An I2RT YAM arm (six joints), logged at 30 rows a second.
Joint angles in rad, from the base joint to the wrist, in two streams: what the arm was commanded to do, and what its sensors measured. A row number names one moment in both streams.
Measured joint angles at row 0:
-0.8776, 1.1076, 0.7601, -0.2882, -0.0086, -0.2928
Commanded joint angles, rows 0 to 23:
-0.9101, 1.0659, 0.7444, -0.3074, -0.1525, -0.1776
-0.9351, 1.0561, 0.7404, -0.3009, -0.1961, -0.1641
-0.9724, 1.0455, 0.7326, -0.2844, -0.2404, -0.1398
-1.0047, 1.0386, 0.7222, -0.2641, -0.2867, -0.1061
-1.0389, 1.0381, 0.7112, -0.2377, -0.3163, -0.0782
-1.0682, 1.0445, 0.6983, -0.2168, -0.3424, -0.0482
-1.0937, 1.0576, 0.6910, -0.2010, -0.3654, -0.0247
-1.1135, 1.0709, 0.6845, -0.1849, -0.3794, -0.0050
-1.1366, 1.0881, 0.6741, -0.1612, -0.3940, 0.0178
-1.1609, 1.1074, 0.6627, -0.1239, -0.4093, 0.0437
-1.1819, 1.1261, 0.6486, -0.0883, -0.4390, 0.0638
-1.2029, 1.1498, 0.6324, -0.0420, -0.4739, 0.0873
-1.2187, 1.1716, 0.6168, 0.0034, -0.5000, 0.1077
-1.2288, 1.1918, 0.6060, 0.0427, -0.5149, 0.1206
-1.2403, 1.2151, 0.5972, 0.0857, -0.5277, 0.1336
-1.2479, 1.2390, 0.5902, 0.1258, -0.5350, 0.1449
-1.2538, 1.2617, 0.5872, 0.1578, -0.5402, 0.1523
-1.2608, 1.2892, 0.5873, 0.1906, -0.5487, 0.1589
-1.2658, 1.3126, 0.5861, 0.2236, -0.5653, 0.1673
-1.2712, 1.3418, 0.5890, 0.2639, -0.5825, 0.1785
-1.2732, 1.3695, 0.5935, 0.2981, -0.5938, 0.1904
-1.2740, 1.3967, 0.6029, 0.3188, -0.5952, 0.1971
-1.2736, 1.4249, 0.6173, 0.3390, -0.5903, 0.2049
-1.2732, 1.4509, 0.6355, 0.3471, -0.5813, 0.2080
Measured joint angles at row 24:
-1.2720, 1.4059, 0.6071, 0.2096, -0.5507, 0.1677
